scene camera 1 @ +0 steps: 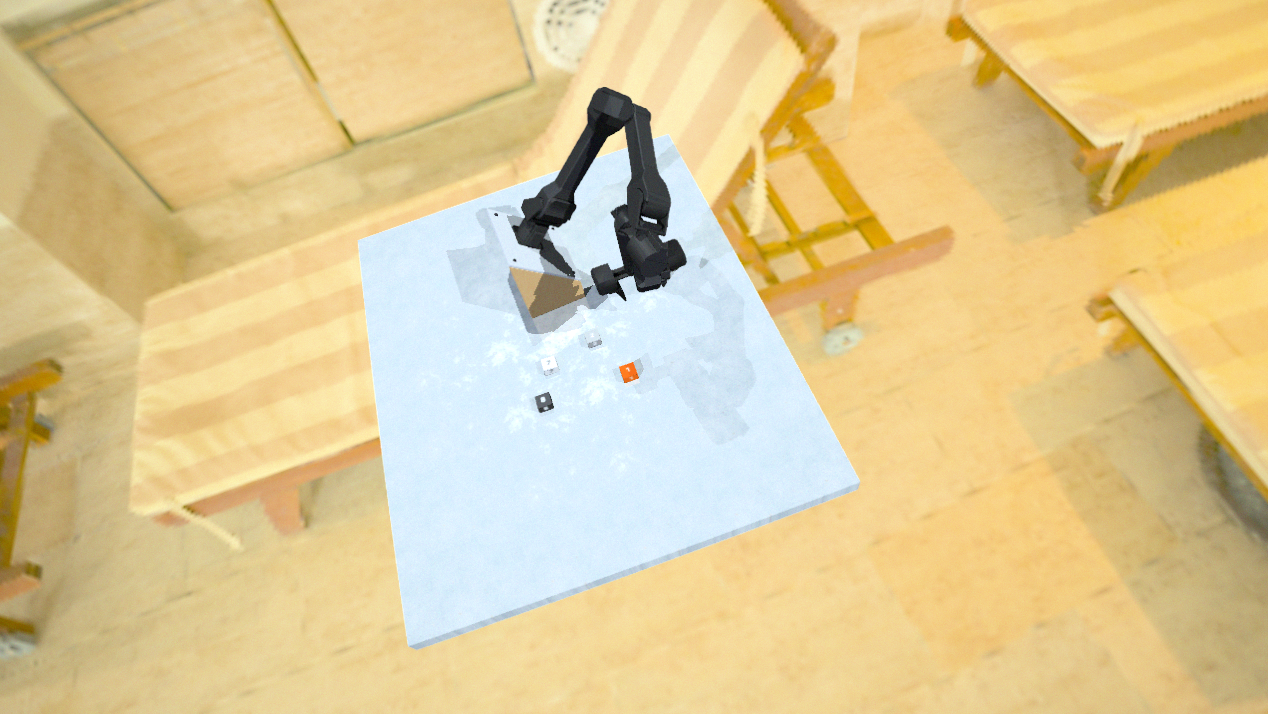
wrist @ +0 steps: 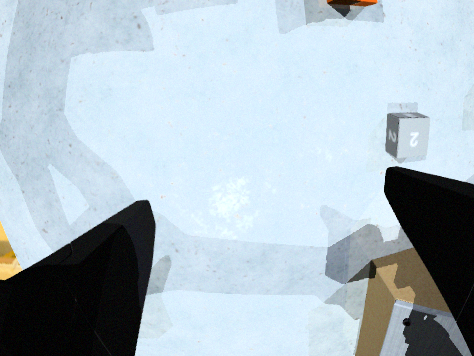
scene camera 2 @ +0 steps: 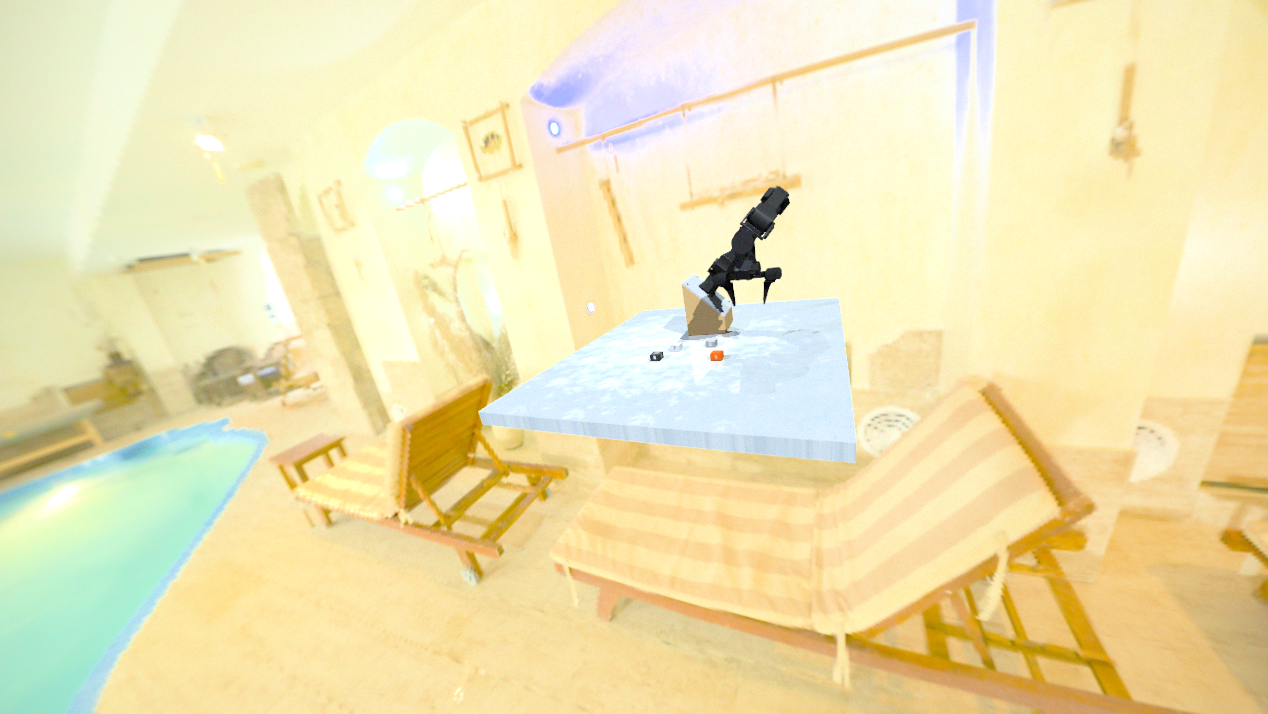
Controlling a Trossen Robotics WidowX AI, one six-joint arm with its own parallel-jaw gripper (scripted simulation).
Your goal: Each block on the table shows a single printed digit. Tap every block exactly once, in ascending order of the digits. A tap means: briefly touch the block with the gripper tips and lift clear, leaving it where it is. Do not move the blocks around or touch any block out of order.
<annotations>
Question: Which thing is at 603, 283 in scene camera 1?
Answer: My gripper.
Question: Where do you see a grey block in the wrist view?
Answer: At 407, 134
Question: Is my gripper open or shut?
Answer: Open.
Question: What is my gripper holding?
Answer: Nothing.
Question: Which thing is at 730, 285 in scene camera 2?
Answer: My gripper.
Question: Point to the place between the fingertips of my gripper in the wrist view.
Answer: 274, 196
</annotations>
